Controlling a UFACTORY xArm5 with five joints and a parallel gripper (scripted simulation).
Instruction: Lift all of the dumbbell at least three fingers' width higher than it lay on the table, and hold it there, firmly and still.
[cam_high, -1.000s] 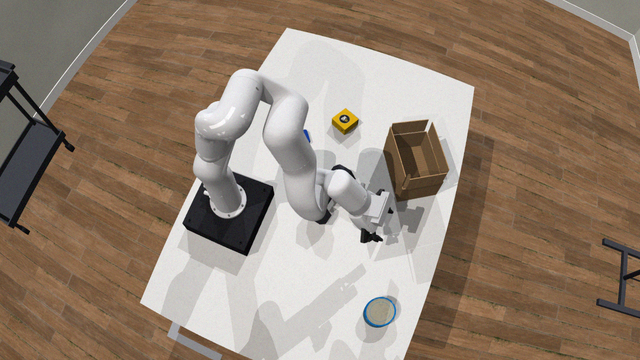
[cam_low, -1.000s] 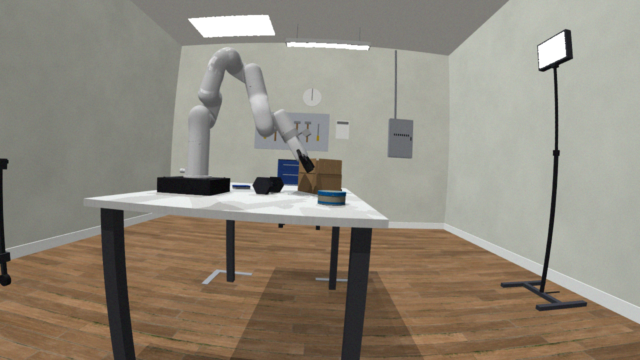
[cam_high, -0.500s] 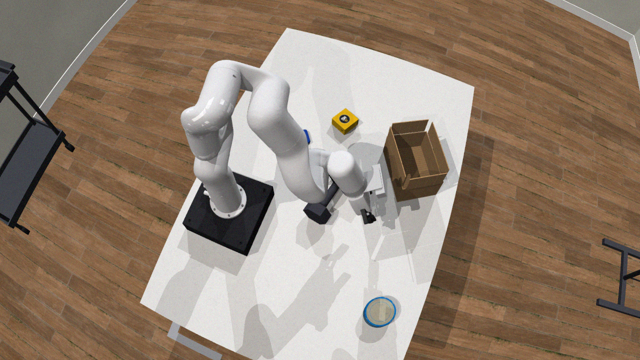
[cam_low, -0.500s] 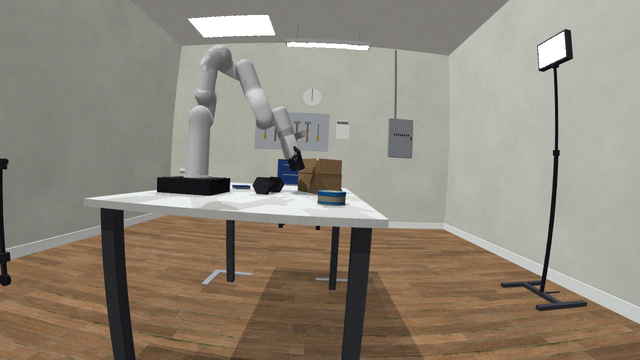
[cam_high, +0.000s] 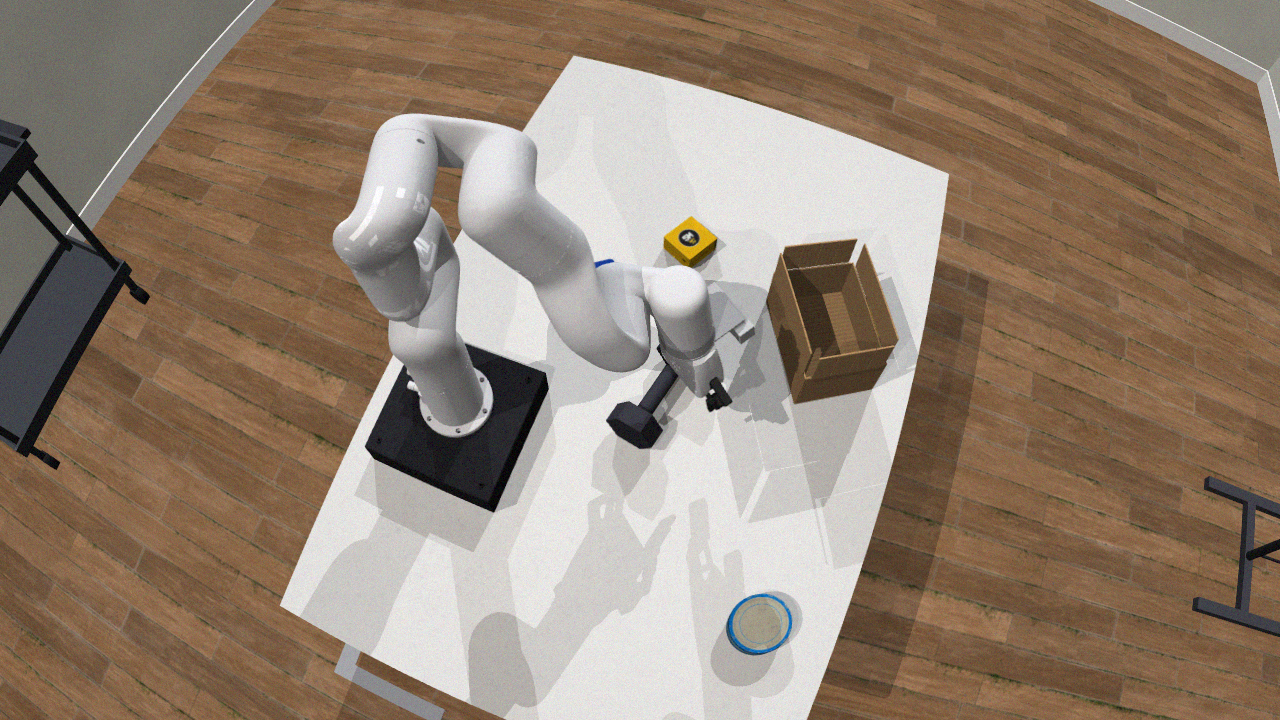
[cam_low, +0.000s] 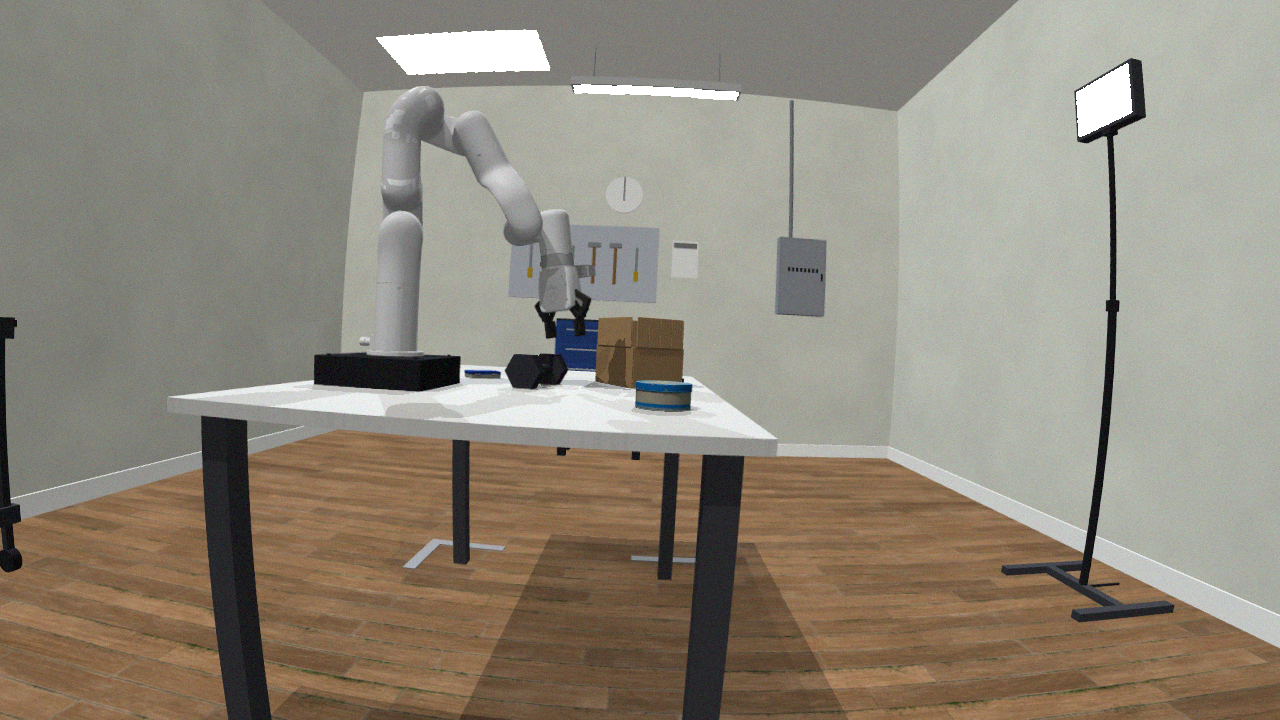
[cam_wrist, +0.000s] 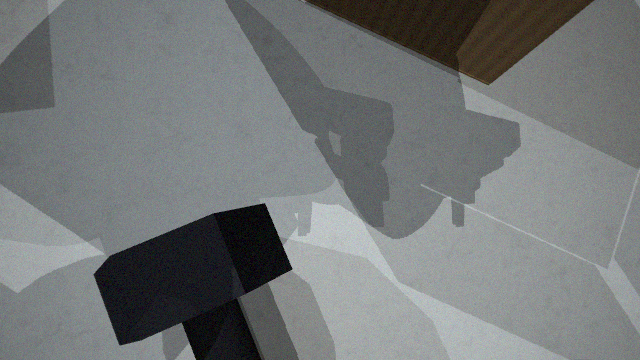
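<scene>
Right now my hand is 60 mm past the black dumbbell, 10 mm to the right of it and 90 mm above it. From my hand the other things lie so: blue flat tin 250 mm behind, 180 mm to the left, 120 mm below.
</scene>
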